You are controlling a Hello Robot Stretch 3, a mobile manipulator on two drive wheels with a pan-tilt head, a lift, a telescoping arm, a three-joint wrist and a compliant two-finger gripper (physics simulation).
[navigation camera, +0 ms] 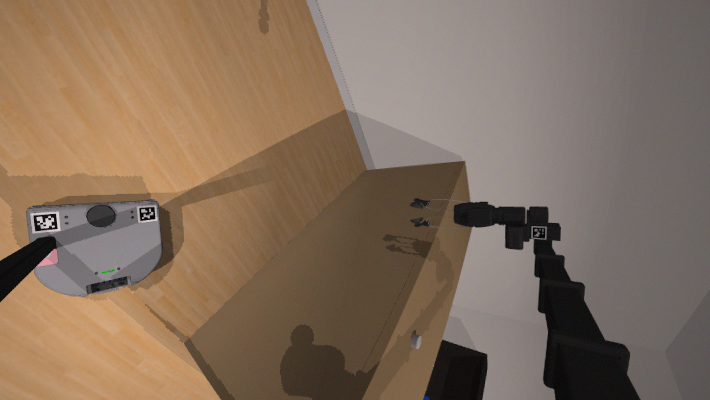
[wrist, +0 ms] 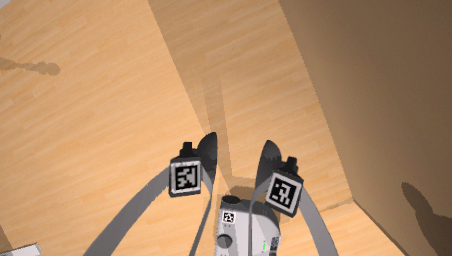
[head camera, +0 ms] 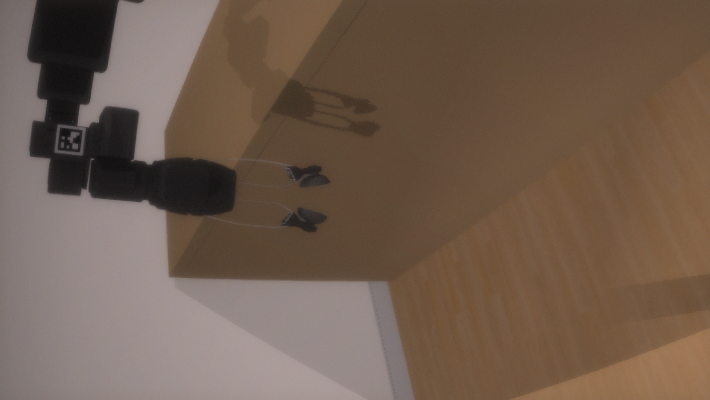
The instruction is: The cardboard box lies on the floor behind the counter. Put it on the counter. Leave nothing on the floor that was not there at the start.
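Pixels of known places: gripper, between the fingertips: [navigation camera: 410, 212] [head camera: 326, 200]; robot's base, origin of its link: [navigation camera: 101, 215].
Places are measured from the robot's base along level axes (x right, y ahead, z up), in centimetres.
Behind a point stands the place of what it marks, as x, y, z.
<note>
The tan counter [head camera: 475, 125] @[93.5, -24.6, 42.0] [navigation camera: 300, 260] @[77.9, -33.4, 23.8] [wrist: 385, 85] stands against the wall, with its long side facing my base. My gripper [head camera: 315, 197] @[65.8, -2.2, 96.0] [navigation camera: 419, 213] @[65.8, -2.2, 96.0] [wrist: 239, 154] @[65.8, -2.2, 96.0] is open and empty. It points downward near the counter's end by the wall, on my base's side; in the wrist view floor shows below the fingers and the counter is to the right. Its shadow falls on the counter's side. The cardboard box does not show in these views, and the floor behind the counter is hidden.
A small white cylinder [navigation camera: 416, 342] @[76.2, -53.9, 93.3] is on the counter's top. A black box-like object [navigation camera: 462, 370] @[213.1, -175.6, 85.0] shows beyond it, with a bit of blue nearby. The pale wall [head camera: 100, 325] @[175.0, 39.2, 113.2] [navigation camera: 550, 100] @[166.9, 53.5, 142.8] meets the counter's end. My base [navigation camera: 107, 250] @[0.6, -11.6, 16.0] [wrist: 252, 227] stands on the wooden floor.
</note>
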